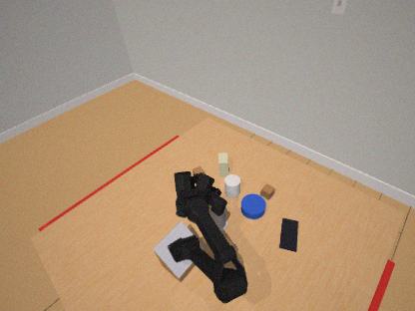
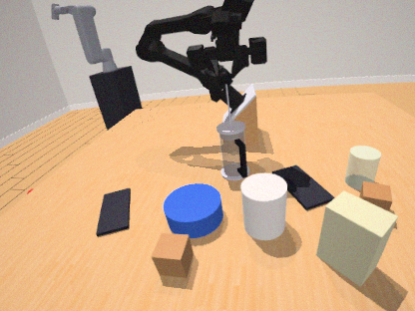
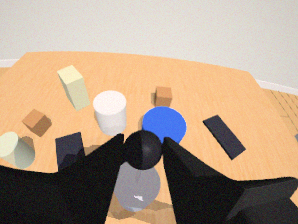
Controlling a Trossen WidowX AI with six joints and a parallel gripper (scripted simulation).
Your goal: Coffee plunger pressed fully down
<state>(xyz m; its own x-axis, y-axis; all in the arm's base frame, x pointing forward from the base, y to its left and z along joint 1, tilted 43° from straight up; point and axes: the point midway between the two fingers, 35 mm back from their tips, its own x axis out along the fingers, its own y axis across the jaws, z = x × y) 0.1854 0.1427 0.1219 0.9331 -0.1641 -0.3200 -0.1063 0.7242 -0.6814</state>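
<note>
My gripper tip is 10 mm short of the glass coffee press, 10 mm to the right of it and 130 mm above it. Round my gripper tip: cream block (230 mm ahead, 230 mm to the left, 200 mm below); white cylinder (170 mm ahead, 90 mm to the left, 200 mm below); blue disc (170 mm ahead, 50 mm to the right, 230 mm below).
</note>
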